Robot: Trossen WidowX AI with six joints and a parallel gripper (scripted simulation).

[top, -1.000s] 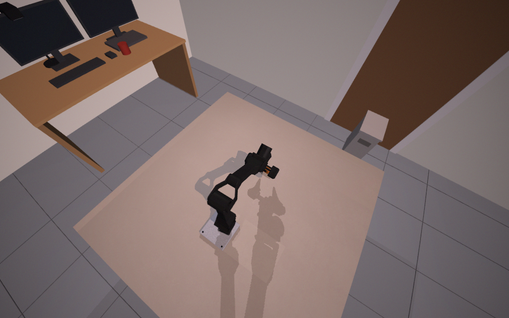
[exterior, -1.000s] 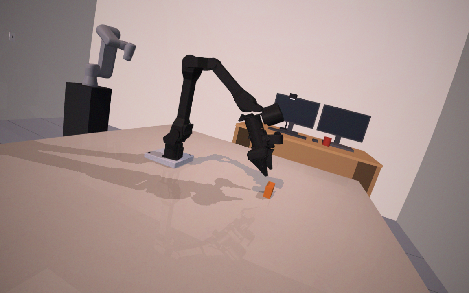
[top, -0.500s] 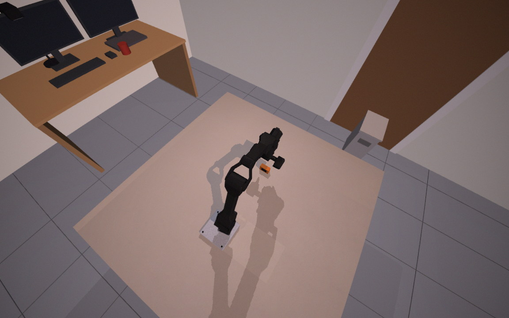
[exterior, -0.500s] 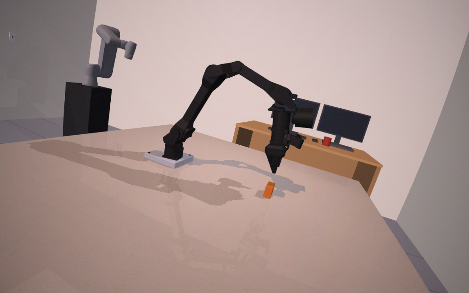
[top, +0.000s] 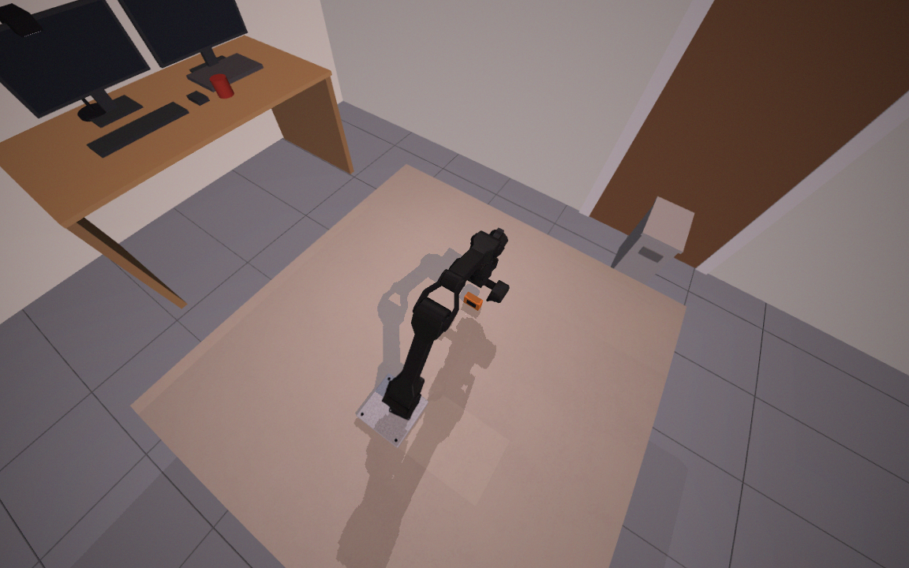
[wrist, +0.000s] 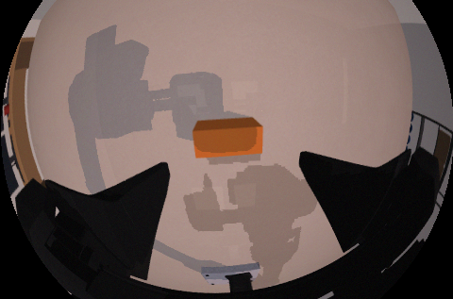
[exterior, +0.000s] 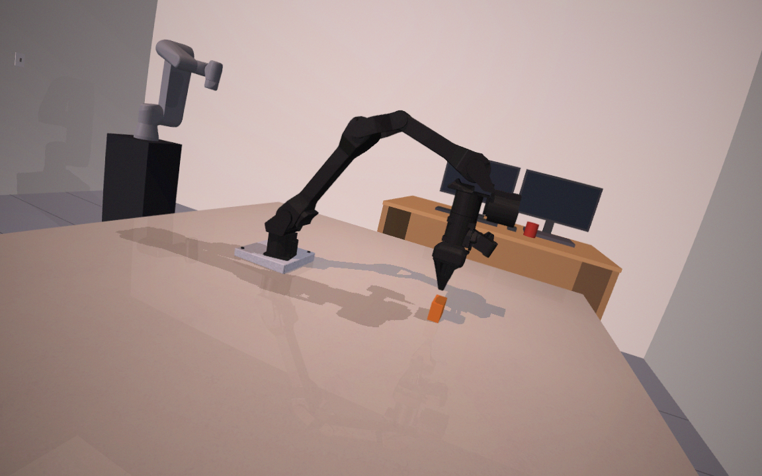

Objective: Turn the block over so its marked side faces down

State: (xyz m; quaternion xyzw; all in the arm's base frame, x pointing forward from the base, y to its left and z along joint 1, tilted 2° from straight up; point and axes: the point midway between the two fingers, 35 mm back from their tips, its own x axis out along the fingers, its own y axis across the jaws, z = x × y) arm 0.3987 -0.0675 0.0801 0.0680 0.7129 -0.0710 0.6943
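The orange block is 1 cm behind my gripper tip and 6 cm below it.
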